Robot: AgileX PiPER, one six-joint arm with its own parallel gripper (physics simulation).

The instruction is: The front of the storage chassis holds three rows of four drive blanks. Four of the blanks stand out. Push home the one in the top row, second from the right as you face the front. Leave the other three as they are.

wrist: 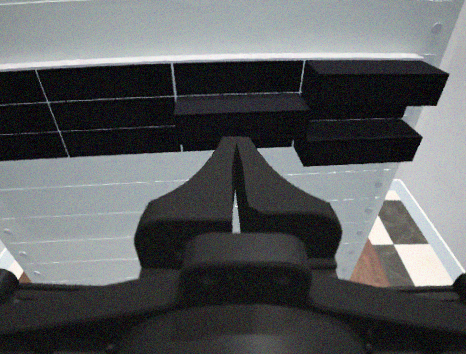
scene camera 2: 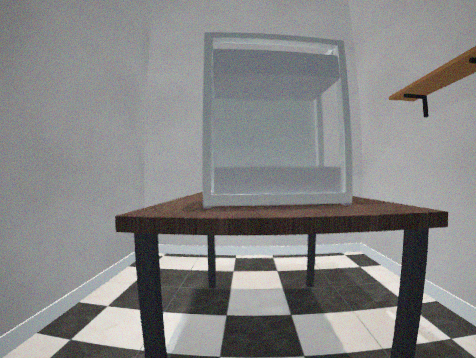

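In the wrist view, the top-row blank second from the right [wrist: 237,76] sits level with its flush neighbour on the left. Directly below it, the middle-row blank [wrist: 240,105] stands out. At the far right, the top-row blank [wrist: 375,87] and the bottom-row blank [wrist: 362,145] stand out. My gripper [wrist: 235,154] is shut and empty; its tips overlap the lower edge of the protruding middle-row blank in the view, and a gap to the front cannot be judged. The storage chassis [scene camera 2: 277,199] shows its open frame in the scene view, where the blanks and my gripper do not show.
The chassis stands on a dark wooden table [scene camera 2: 280,223] with black legs. A wooden wall shelf [scene camera 2: 440,75] on black brackets is at the right in the scene view. Flush blanks [wrist: 107,82] fill the left columns in the wrist view.
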